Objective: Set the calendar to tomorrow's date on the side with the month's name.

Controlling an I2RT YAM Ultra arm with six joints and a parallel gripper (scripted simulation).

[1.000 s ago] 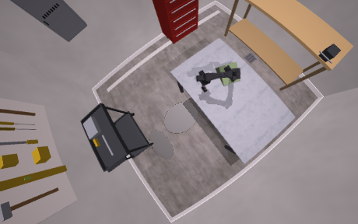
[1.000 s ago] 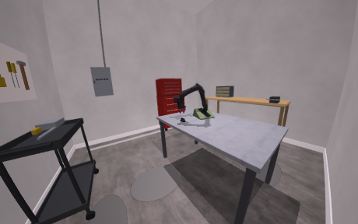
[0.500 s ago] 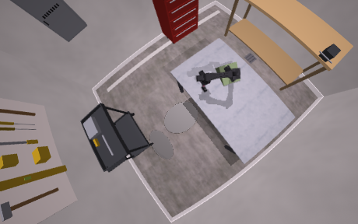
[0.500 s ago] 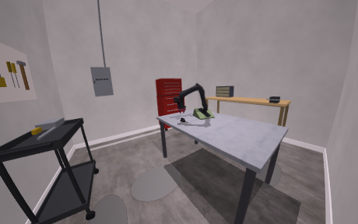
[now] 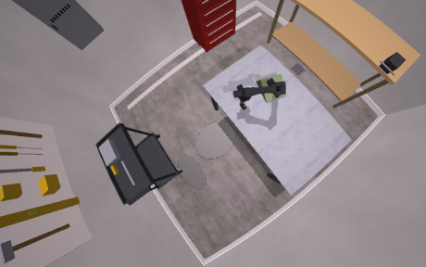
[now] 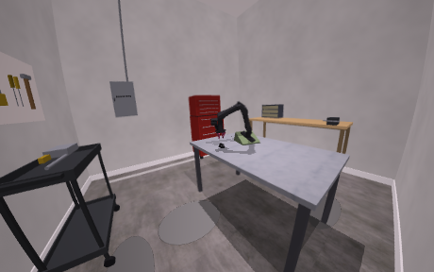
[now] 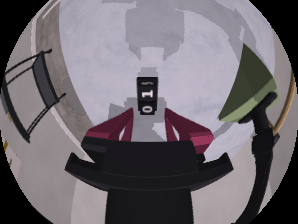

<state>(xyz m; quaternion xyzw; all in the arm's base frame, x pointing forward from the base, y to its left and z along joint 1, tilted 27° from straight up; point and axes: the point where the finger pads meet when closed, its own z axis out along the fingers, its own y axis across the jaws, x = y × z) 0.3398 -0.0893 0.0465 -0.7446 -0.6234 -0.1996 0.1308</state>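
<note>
The black calendar cube is 80 mm below my hand.
</note>
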